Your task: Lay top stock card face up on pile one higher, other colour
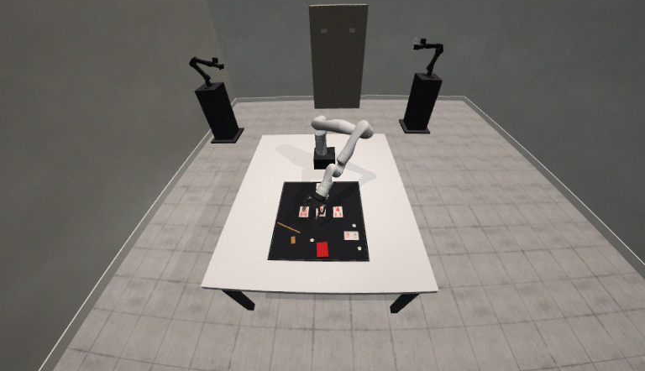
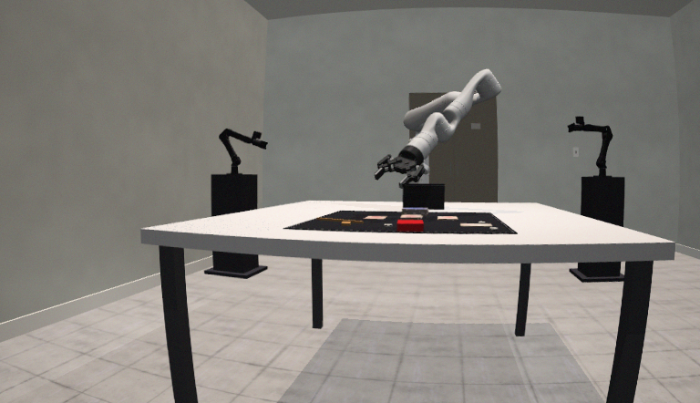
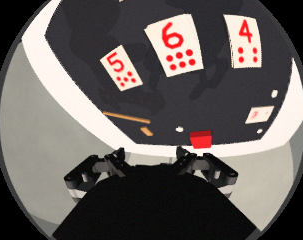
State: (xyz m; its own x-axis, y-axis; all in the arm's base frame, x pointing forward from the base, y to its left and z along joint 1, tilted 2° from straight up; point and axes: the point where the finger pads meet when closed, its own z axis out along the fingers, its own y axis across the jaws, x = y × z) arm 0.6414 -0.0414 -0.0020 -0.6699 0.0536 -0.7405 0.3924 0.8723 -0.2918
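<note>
Now: the blue-backed card 25 cm behind my hand, 10 cm below it and 6 cm to the left of it. From my hand the other things lie so: wooden stick: 15 cm to the right, 12 cm below, 3 cm ahead; then black mat: 14 cm below, 8 cm behind, 5 cm to the left; then red block: 18 cm ahead, 11 cm below, 8 cm to the left.
</note>
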